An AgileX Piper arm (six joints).
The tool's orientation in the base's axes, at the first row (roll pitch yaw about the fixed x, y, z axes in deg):
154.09, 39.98, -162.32
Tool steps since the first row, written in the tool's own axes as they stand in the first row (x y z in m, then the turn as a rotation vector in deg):
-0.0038, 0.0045, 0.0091, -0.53, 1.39, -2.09
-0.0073, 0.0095, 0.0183, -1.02, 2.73, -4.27
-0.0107, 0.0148, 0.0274, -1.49, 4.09, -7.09
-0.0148, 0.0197, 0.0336, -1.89, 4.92, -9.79
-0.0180, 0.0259, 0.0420, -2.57, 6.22, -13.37
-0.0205, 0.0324, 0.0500, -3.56, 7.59, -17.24
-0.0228, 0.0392, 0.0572, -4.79, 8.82, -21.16
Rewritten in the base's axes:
0.0041, 0.0097, -0.0023, -1.24, -0.04, 2.25
0.0078, 0.0199, -0.0047, -2.52, -0.18, 4.51
0.0113, 0.0301, -0.0071, -4.09, -0.69, 7.21
0.0142, 0.0385, -0.0071, -5.37, -1.56, 9.61
0.0167, 0.0490, -0.0087, -7.07, -2.51, 12.95
0.0183, 0.0594, -0.0104, -8.71, -3.52, 16.71
0.0194, 0.0694, -0.0117, -10.12, -4.60, 20.62

